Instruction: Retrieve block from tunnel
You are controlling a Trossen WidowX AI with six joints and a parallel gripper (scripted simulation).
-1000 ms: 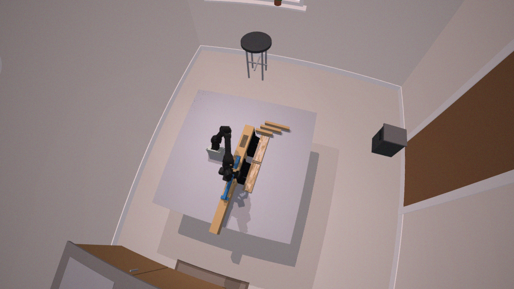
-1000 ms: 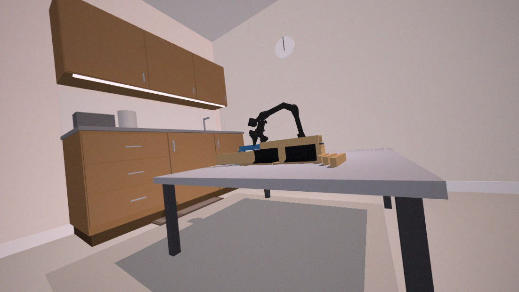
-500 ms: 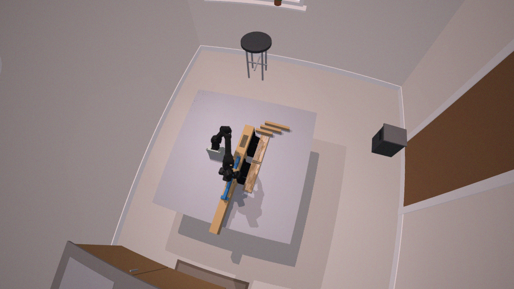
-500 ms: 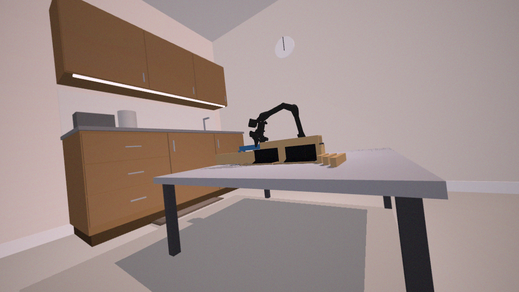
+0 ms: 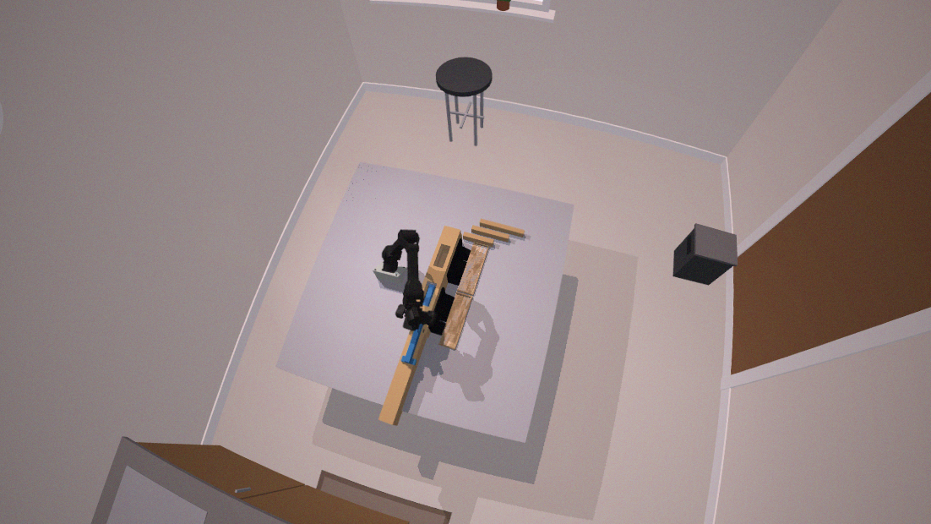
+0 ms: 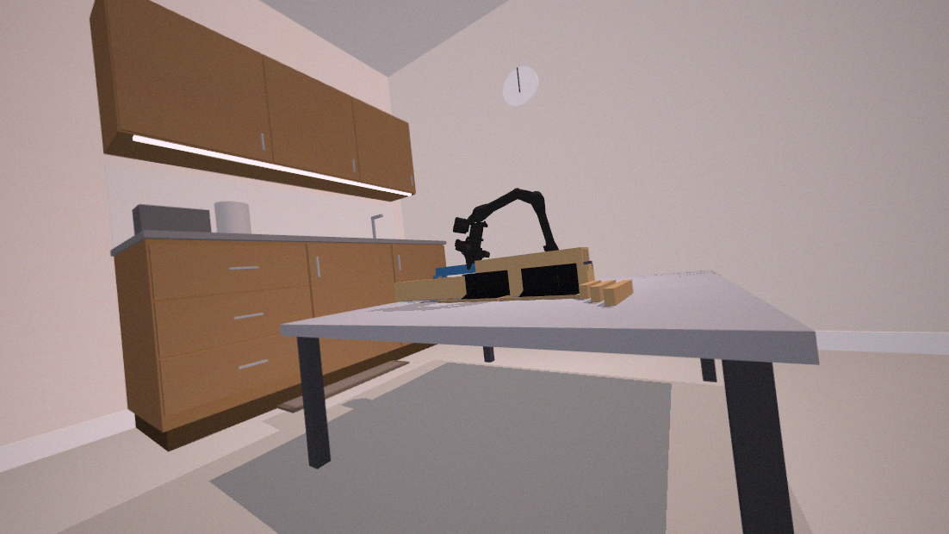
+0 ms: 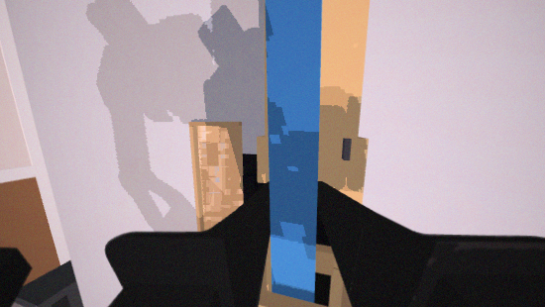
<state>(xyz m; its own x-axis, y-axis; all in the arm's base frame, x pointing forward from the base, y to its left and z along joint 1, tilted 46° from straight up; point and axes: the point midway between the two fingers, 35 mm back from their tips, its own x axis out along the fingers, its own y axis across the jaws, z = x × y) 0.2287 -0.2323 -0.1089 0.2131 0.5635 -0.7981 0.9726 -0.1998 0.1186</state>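
Right now my gripper tip is 50 mm above the covered tunnel, 30 mm to the right of it and 20 mm short of it. From my gripper tip the other things lie so: red block 240 mm to the left, 10 mm below, 10 mm ahead.
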